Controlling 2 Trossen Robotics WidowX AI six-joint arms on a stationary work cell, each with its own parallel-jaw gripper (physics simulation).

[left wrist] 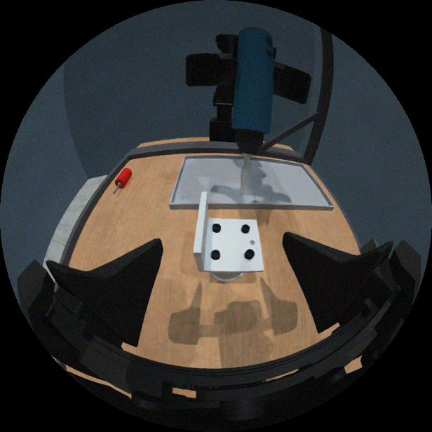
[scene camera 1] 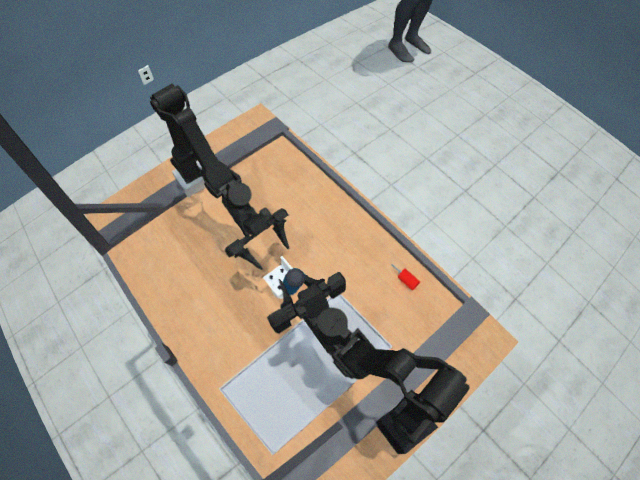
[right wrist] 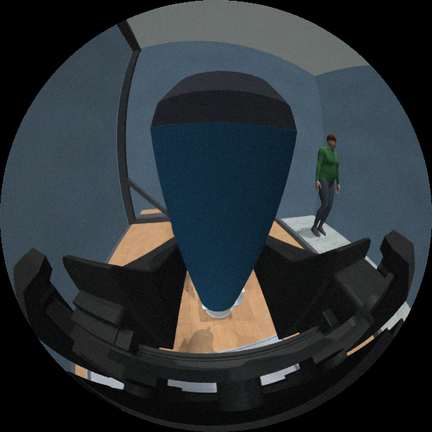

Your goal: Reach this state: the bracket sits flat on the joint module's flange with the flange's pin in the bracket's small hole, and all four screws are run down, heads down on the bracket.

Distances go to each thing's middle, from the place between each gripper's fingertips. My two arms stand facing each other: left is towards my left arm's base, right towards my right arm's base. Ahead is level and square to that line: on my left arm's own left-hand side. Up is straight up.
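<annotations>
From my left hand: blue electric screwdriver [right wrist: 223, 141] 90 mm above, 130 mm to the right, 30 mm behind; grey tray [scene camera 1: 283, 390] 120 mm below, 260 mm to the right, 110 mm behind; white l-shaped bracket [left wrist: 231, 242] 40 mm below, 30 mm to the right, 10 mm behind.
From my right hand: white l-shaped bracket 170 mm below, 70 mm to the left, 20 mm ahead; grey tray 250 mm below, 150 mm to the right, 80 mm behind; blue electric screwdriver 30 mm below, 20 mm to the right.
</annotations>
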